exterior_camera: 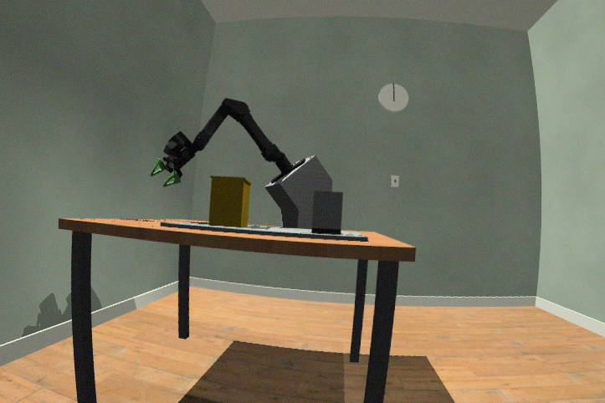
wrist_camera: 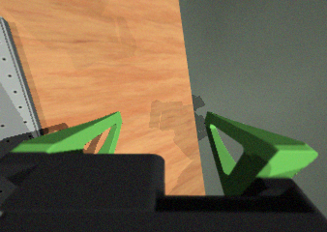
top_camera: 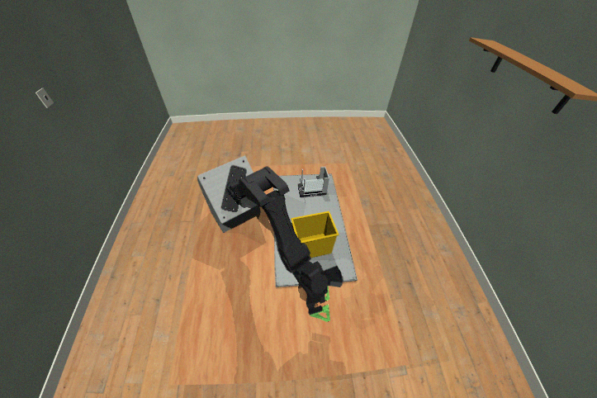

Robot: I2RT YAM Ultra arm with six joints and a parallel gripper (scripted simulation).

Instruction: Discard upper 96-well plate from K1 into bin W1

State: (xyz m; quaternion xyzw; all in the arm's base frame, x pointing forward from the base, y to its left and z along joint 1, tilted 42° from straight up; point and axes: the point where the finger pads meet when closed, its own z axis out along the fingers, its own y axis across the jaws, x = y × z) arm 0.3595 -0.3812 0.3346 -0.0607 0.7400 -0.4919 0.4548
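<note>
Now: the yellow plastics bin 34 cm to the left of my hand and 8 cm below it.
</note>
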